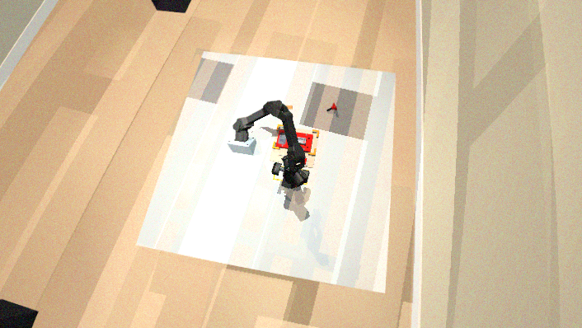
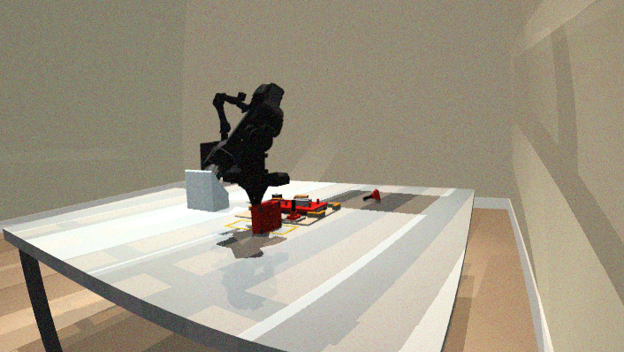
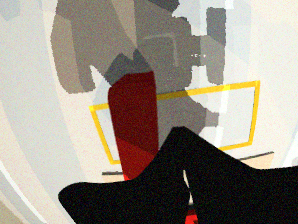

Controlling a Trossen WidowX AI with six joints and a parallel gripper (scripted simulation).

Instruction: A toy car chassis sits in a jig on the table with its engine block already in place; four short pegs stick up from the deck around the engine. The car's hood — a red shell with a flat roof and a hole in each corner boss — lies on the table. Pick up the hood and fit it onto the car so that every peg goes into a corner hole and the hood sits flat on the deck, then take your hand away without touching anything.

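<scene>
My gripper tip is now 3 cm short of the red hood, 1 cm to the right of it and 2 cm above it. Also, from my gripper tip: jig (1 cm behind, 22 cm to the left, 4 cm below).
</scene>
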